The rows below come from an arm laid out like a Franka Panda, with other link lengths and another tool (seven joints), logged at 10 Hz.
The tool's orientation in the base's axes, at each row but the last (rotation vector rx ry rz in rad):
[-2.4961 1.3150 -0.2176]
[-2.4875 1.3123 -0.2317]
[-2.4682 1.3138 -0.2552]
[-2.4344 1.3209 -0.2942]
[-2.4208 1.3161 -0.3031]
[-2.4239 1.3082 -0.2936]
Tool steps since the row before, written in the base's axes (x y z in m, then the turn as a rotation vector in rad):
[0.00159 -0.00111 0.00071 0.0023 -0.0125 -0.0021]
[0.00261 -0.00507 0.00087 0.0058 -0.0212 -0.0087]
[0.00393 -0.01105 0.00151 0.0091 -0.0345 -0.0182]
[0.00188 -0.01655 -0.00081 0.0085 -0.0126 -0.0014]
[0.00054 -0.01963 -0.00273 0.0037 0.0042 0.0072]
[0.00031 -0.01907 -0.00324 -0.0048 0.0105 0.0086]
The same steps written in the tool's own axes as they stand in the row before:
[0.00181 -0.00089 -0.00045 0.0116 0.0056 0.0001]
[0.00565 0.00035 -0.00109 0.0208 0.0098 0.0055]
[0.01137 0.00215 -0.00246 0.0337 0.0176 0.0126]
[0.01491 0.00718 -0.00205 0.0152 0.0004 0.0016]
[0.01676 0.01048 -0.00155 -0.0014 -0.0079 -0.0043]
[0.01610 0.01066 -0.00116 -0.0113 -0.0052 -0.0072]

